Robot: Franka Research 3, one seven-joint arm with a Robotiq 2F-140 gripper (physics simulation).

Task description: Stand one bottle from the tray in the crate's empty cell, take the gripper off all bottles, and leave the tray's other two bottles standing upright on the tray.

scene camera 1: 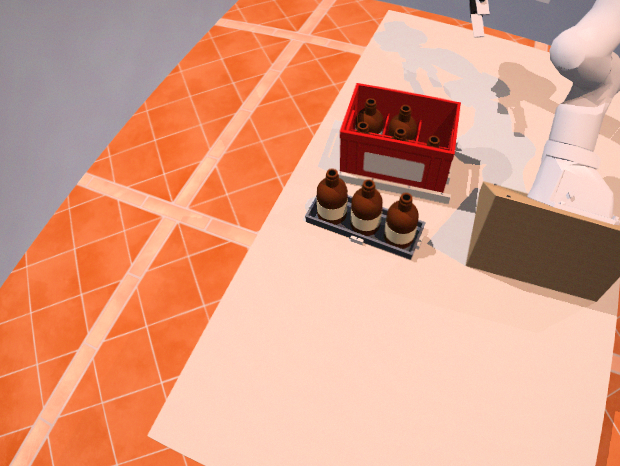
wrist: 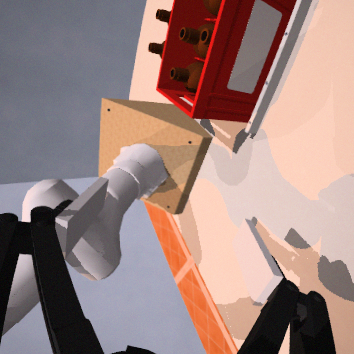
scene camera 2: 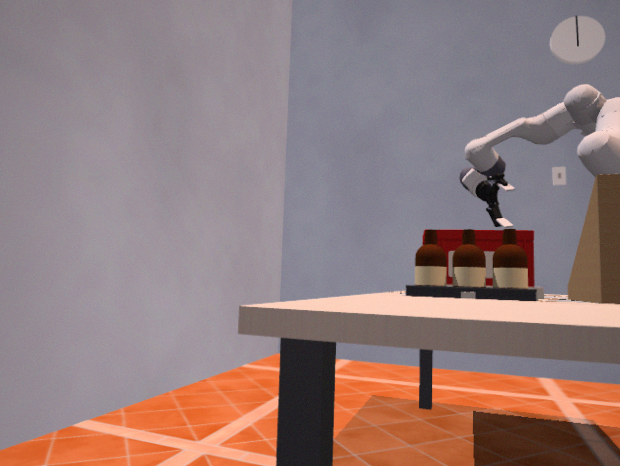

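Note:
Three brown bottles with cream labels, the left (scene camera 1: 331, 195) (scene camera 2: 430, 263), middle (scene camera 1: 366, 206) (scene camera 2: 468, 263) and right (scene camera 1: 401, 218) (scene camera 2: 510, 263), stand upright on the dark tray (scene camera 1: 383, 245) (scene camera 2: 506, 293). Behind it is the red crate (scene camera 1: 350, 155) (scene camera 2: 449, 241) (wrist: 225, 105). Several brown bottles stand in its cells; the cell at its back right corner in scene camera 1 looks empty. Cell floors are mostly hidden. My gripper (scene camera 2: 505, 204) (wrist: 173, 213) is open with nothing between its fingers. It is tilted, above and apart from the bottles; one fingertip shows at scene camera 1's top edge.
A wooden block (scene camera 1: 541, 250) (scene camera 2: 608, 240) (wrist: 145, 130) under the arm's base stands to the right of the tray and crate. A low pale strip (scene camera 1: 390, 187) runs along the crate's front foot, between crate and tray. The table's left edge lies beyond the tray.

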